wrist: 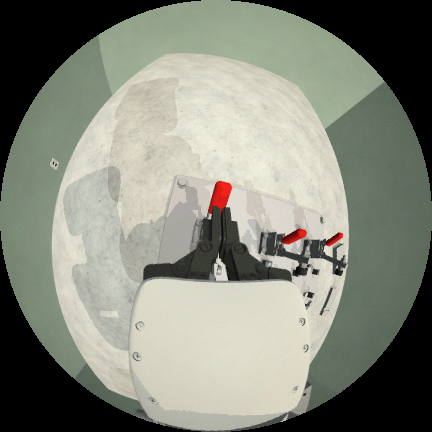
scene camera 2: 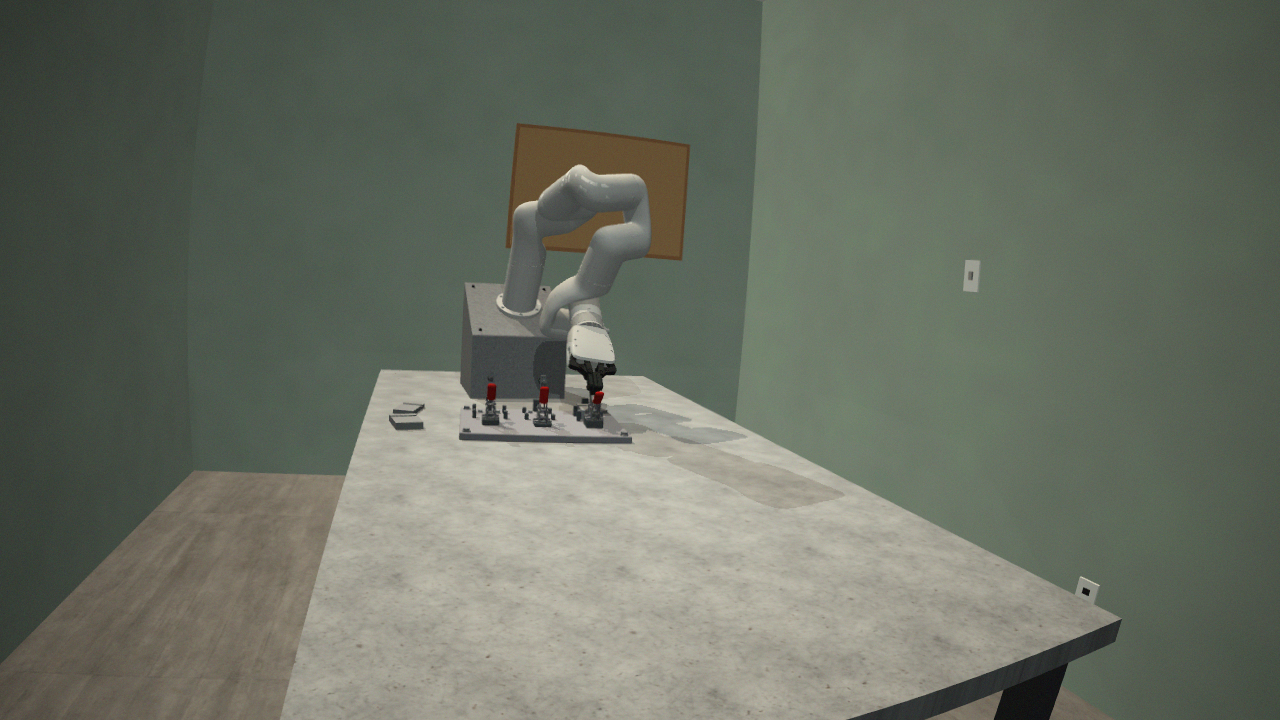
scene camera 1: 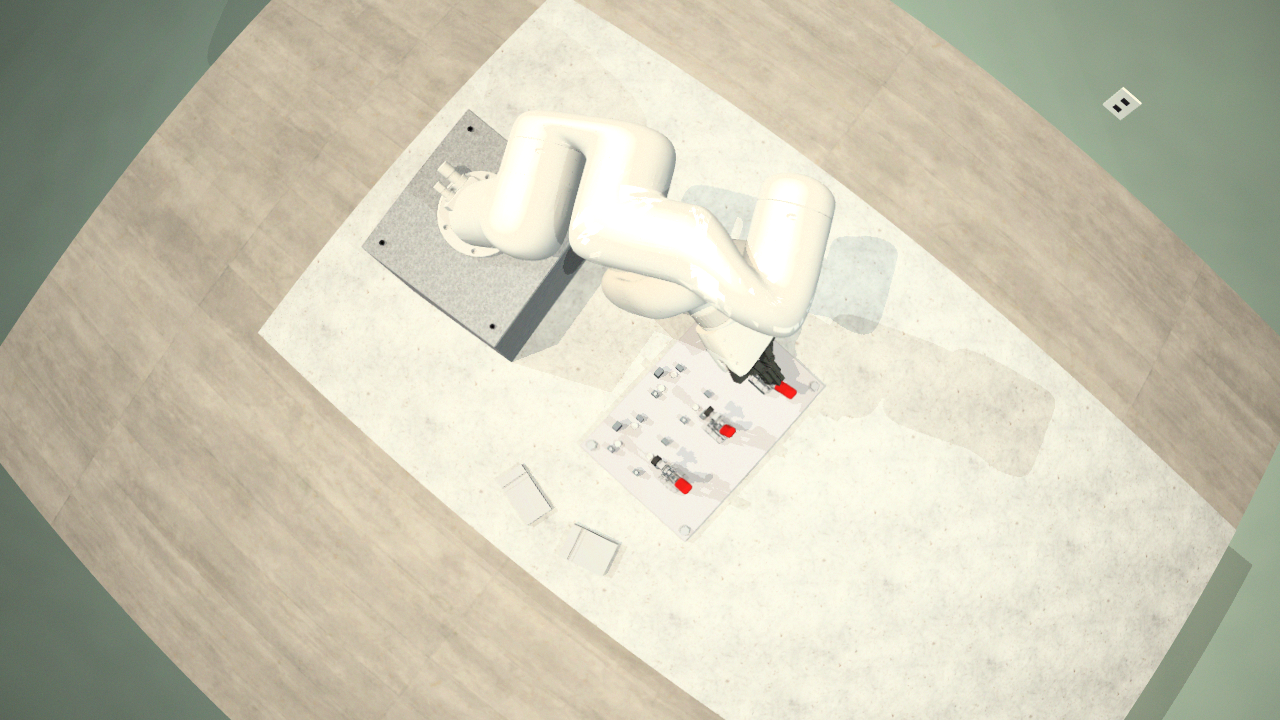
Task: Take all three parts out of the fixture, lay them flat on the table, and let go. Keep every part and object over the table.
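Pixels of known places: gripper, fingertip midpoint: [wrist: 218, 217] [scene camera 2: 596, 391] [scene camera 1: 776, 380]; arm's base at its link origin: [scene camera 2: 518, 305].
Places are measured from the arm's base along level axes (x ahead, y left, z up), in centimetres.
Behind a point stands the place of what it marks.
The fixture [scene camera 1: 741, 463] @[z -21.9, x 53.5, y -3.5 cm] [scene camera 2: 537, 437] @[z -22.4, x 55.5, y -3.8 cm] [wrist: 175, 220] @[z -21.9, x 49.4, y 14.4 cm] is a light plate with three red-handled clamps. Two light grey flat parts [scene camera 1: 528, 495] @[z -22.4, x 29.1, y -29.2 cm] [scene camera 2: 406, 421] @[z -21.9, x 45.5, y -30.0 cm] lie on the table beside it. My gripper [scene camera 1: 775, 377] @[z -14.1, x 49.3, y 9.5 cm] [scene camera 2: 594, 386] @[z -14.1, x 49.3, y 9.5 cm] [wrist: 218, 217] @[z -14.1, x 49.3, y 9.5 cm] is shut and empty, low at the right clamp. That clamp's red handle [scene camera 1: 785, 390] @[z -14.4, x 51.5, y 9.2 cm] [scene camera 2: 598, 397] @[z -14.7, x 52.5, y 9.2 cm] [wrist: 220, 194] @[z -14.2, x 51.7, y 9.5 cm] is just beyond the fingertips and sits lower than the other two in scene camera 2. Whether the fingertips touch it is unclear. The third part cannot be made out; the arm and gripper cover that side of the fixture.
The middle red handle [scene camera 1: 727, 430] @[z -14.2, x 47.9, y -1.4 cm] [scene camera 2: 544, 394] @[z -15.0, x 48.7, y -1.3 cm] [wrist: 295, 236] @[z -14.3, x 48.0, y -0.7 cm] and the far red handle [scene camera 1: 682, 486] @[z -14.0, x 47.7, y -12.5 cm] [scene camera 2: 491, 392] @[z -14.8, x 48.4, y -12.4 cm] [wrist: 334, 239] @[z -14.3, x 47.7, y -11.6 cm] stand up from the fixture. Small pins and blocks rise from the plate. The grey robot pedestal [scene camera 1: 447, 268] @[z -0.6, x 1.4, y -9.0 cm] [scene camera 2: 501, 362] @[z -13.9, x 12.5, y -5.6 cm] stands behind it.
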